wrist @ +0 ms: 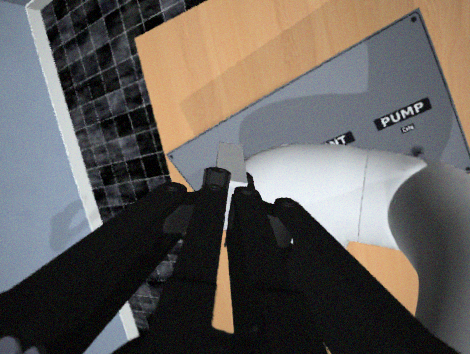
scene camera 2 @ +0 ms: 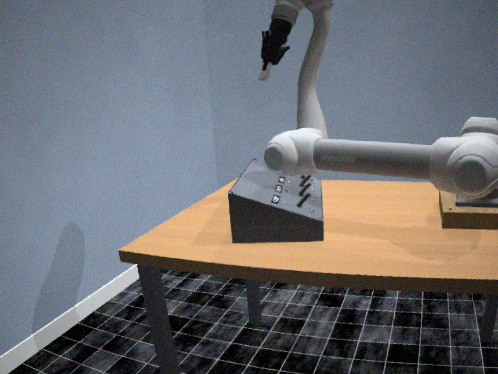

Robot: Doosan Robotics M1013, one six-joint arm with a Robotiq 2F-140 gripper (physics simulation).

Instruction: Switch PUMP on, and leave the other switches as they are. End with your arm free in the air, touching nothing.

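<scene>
The switch panel is a dark grey box with a sloping top on the table. In the wrist view the PUMP label has a small plate under it that seems to read ON. The PUMP lever is hidden there by the white arm. In the scene view several dark levers stand on the slope; their labels are too small to read, and the arm covers the far part of the row. My gripper is shut and empty, high in the air above the panel, touching nothing.
My arm's white elbow hangs low in front of the panel's far end in the scene view. The wooden table carries the panel and the arm's base block. Blue walls stand behind and at the left.
</scene>
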